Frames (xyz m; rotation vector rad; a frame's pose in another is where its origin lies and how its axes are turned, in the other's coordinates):
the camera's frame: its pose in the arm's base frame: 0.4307 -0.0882 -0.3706 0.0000 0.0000 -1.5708
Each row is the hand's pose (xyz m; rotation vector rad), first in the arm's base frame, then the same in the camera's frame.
Working: the arm's base frame: its pose in the camera's frame: -0.0882 -0.4307 0.3706 0.0000 0.0000 1.5708

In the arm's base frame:
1: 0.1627 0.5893 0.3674 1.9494 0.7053 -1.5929
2: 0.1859 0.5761 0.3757 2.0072 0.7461 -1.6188
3: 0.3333 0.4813 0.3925 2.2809 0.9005 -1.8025
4: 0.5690 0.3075 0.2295 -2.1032 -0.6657 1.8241
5: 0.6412 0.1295 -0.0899 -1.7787 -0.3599 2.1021
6: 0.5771 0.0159 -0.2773 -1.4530 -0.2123 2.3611
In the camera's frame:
1: -0.6775 -0.2680 0.7380 0.7531 1.6069 -0.5371
2: -0.6643 -0.2448 0.7463 0.7577 1.6542 -0.5973
3: -0.5695 -0.0974 0.7631 0.7910 1.8230 -0.9472
4: -0.3957 0.1383 0.6001 0.9118 1.7563 -1.4120
5: -0.2177 0.2105 0.2807 0.8995 1.3559 -1.6572
6: -0.1041 0.1464 0.0933 0.7628 1.0238 -1.7636

